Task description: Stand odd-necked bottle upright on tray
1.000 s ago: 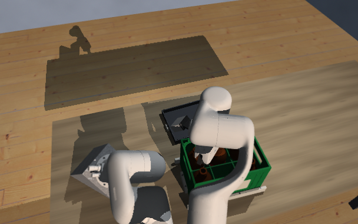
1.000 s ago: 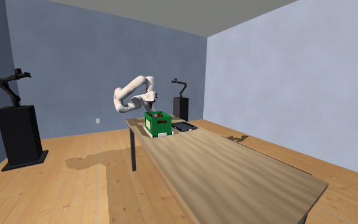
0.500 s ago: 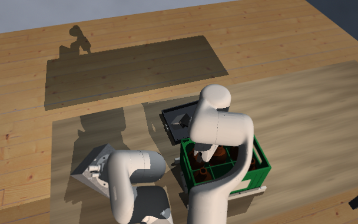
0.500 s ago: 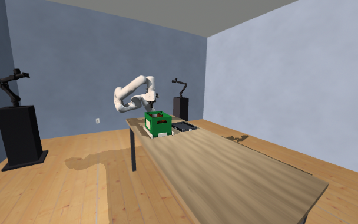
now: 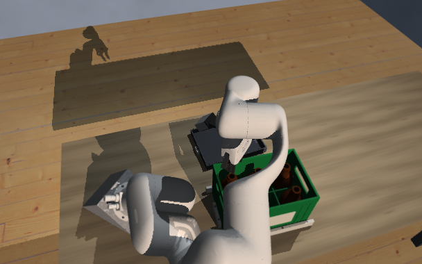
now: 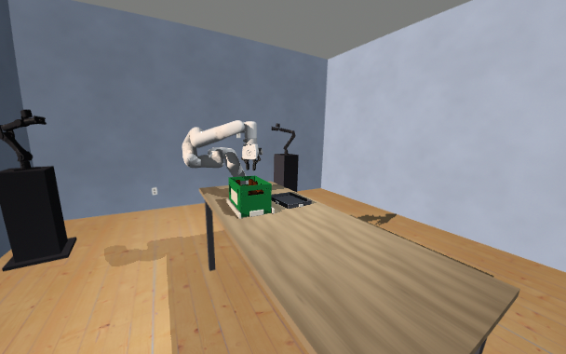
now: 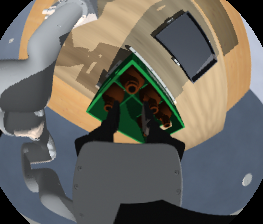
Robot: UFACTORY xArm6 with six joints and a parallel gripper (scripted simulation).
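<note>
The green crate is 80 mm ahead of my hand, 60 mm to the right of it and 160 mm below it. Round my hand: dark tray 110 mm ahead, 240 mm to the left, 230 mm below.
</note>
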